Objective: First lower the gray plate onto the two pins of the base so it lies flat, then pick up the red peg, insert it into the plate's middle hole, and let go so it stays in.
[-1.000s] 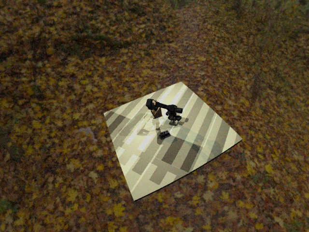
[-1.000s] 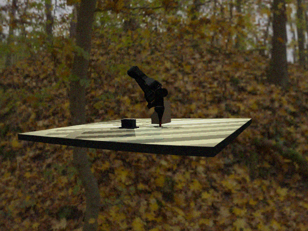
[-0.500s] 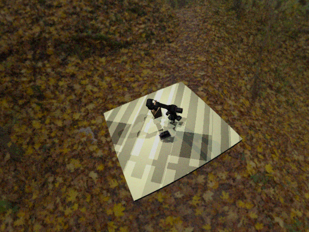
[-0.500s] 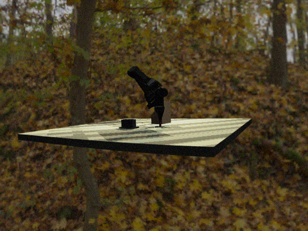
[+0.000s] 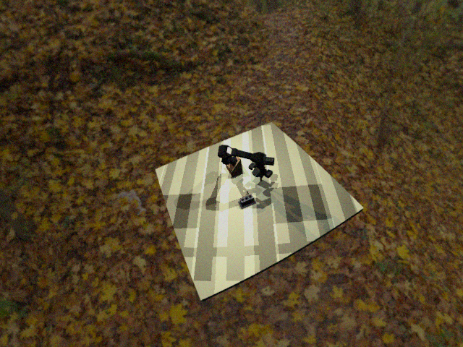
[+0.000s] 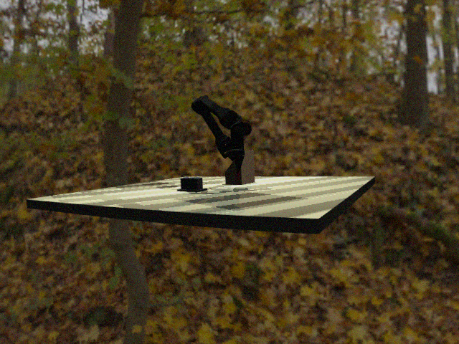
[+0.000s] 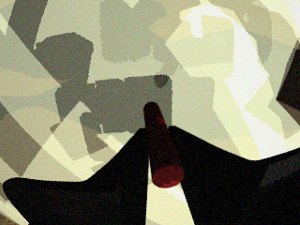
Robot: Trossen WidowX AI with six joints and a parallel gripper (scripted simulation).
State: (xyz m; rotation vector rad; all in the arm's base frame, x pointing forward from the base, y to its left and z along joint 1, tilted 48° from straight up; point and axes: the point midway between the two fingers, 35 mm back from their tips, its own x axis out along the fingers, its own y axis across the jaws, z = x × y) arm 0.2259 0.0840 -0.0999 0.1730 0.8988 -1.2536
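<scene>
The gray plate lies 12 cm ahead of my gripper tip, 18 cm to the right of it and 3 cm below it. Also, from my gripper tip: dark base: 12 cm ahead, 18 cm to the right, 7 cm below; then red peg: right at my gripper tip.
</scene>
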